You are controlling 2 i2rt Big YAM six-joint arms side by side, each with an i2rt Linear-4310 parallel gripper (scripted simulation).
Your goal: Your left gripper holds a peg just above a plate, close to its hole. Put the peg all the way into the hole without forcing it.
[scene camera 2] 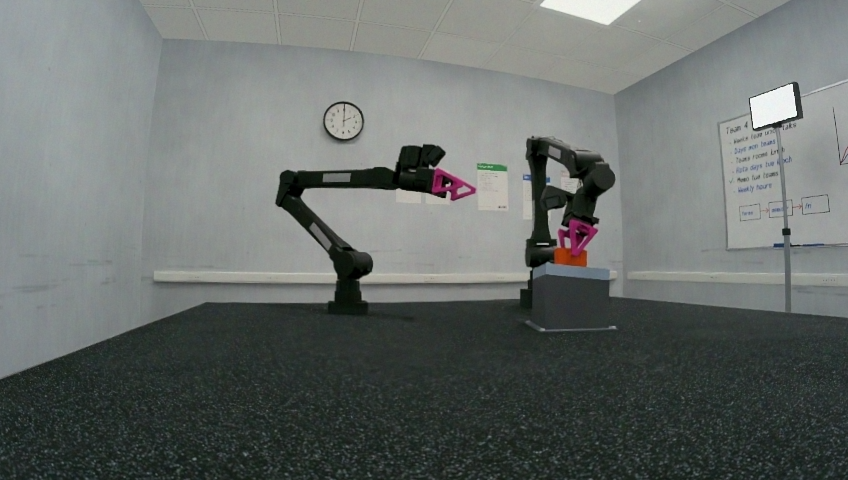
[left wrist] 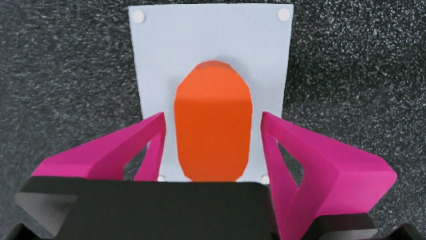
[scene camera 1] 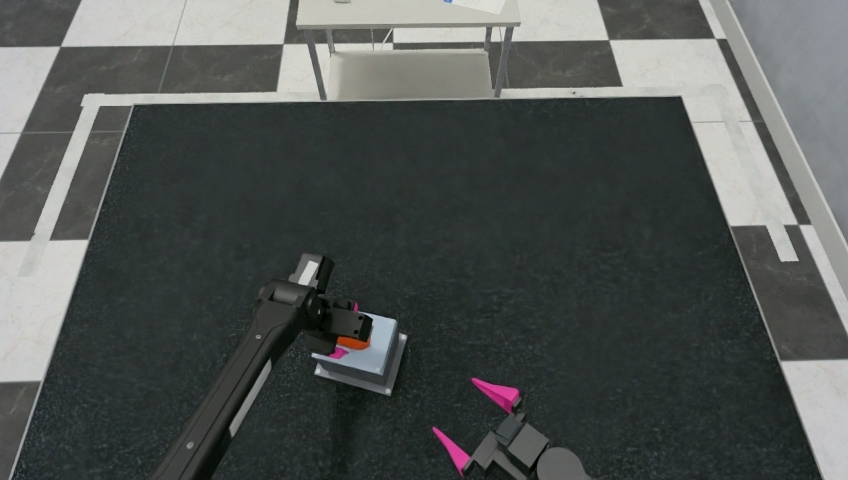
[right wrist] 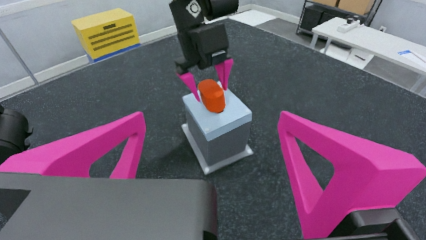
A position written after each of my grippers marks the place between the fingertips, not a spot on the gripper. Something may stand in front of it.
Note:
In view: my left gripper [scene camera 2: 569,257], my right gripper [scene camera 1: 453,403] and an orange peg [left wrist: 213,108].
My left gripper also shows in the left wrist view [left wrist: 213,119]. My right gripper is seen too in scene camera 2 [scene camera 2: 469,187] and in the right wrist view [right wrist: 211,119].

